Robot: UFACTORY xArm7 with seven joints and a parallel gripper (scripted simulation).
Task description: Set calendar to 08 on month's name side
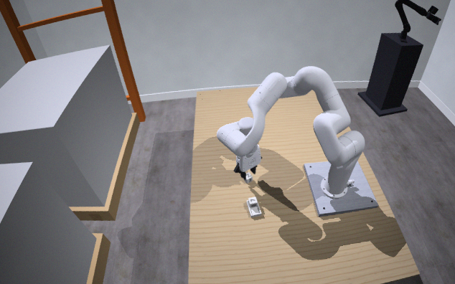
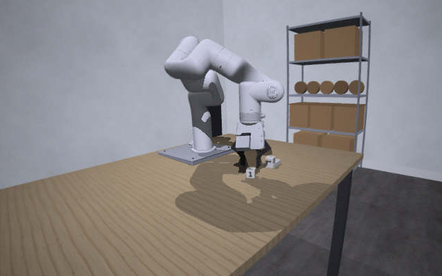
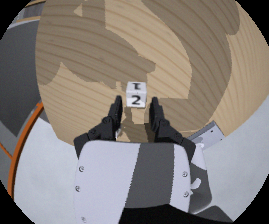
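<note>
Right now my hand is 40 mm above the white digit cube. From my hand the other things lie so: white tray: 20 mm ahead, 160 mm to the left, 50 mm below.
</note>
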